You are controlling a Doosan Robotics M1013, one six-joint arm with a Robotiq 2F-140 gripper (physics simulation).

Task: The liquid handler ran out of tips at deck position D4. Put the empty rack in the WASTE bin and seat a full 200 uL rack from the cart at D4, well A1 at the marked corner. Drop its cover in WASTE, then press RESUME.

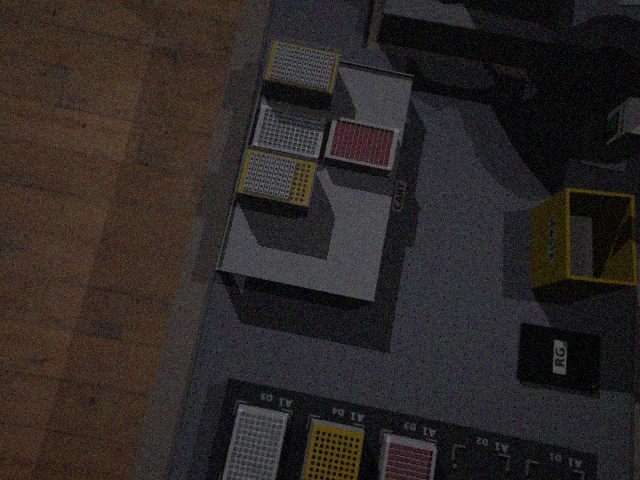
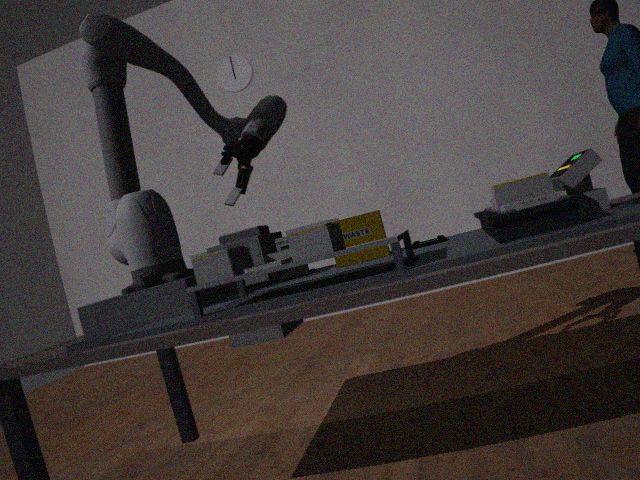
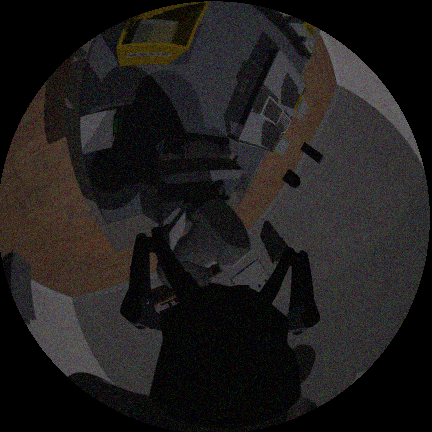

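Pixels of known places: gripper, fingertip midpoint: (image 2: 223,189) (image 3: 224,223); arm's base at its link origin: (image 2: 162,283) (image 3: 201,202).
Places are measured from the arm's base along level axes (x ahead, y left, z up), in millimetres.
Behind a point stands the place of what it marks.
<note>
My gripper (image 2: 227,182) {x 213, y 116, z 226 mm} (image 3: 224,223) {x 213, y 116, z 226 mm} is open and empty, high above the table near the arm's base, away from the racks. A yellow rack (image 1: 333,454) {x 948, y -235, z 35 mm} with empty holes sits at D4. On the cart (image 1: 356,248) {x 606, y -210, z -23 mm} (image 2: 320,264), a yellow-edged rack (image 1: 302,67) {x 298, y -334, z 48 mm} looks full at the far end. Another yellow rack (image 1: 266,175) {x 506, y -380, z 48 mm} has empty holes along one side. I cannot tell whether either wears a clear cover. The yellow WASTE bin (image 1: 550,242) {x 570, y 137, z -3 mm} (image 2: 361,223) {x 586, y 136, z 27 mm} (image 3: 150,55) {x 487, y 192, z -14 mm} stands open. A tilted panel (image 1: 624,124) (image 2: 584,167) bears green and amber buttons; their lettering is unreadable.
A white-rimmed plate (image 1: 289,131) {x 397, y -349, z -9 mm} and a pink rack (image 1: 362,144) {x 413, y -213, z 0 mm} sit between the cart's yellow racks. A pale rack (image 1: 256,444) {x 947, y -357, z -13 mm} is at D5 and a pink one (image 1: 408,459) {x 954, y -107, z -11 mm} at D3. A black RG block (image 1: 535,353) {x 765, y 137, z -74 mm} lies near the bin. A person (image 2: 622,67) stands behind the table.
</note>
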